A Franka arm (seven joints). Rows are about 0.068 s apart.
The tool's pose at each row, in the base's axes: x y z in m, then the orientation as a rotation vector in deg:
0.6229 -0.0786 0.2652 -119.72 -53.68 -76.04
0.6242 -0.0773 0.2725 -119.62 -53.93 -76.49
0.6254 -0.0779 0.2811 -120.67 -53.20 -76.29
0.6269 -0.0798 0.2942 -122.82 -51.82 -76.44
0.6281 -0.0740 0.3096 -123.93 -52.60 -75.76
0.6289 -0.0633 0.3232 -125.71 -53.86 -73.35
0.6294 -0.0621 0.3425 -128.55 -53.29 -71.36
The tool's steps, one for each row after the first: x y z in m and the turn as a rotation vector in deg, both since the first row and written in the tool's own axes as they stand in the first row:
0.0074 -0.0001 -0.0013 -0.16 0.17 -0.34
0.0154 0.0008 -0.0045 -0.86 -0.32 0.17
0.0273 0.0026 -0.0104 -2.62 -1.13 0.90
0.0433 -0.0008 -0.0118 -2.90 -2.27 0.52
0.0591 -0.0077 -0.0093 -2.63 -4.65 0.40
0.0772 -0.0089 -0.0160 -3.62 -6.97 1.25

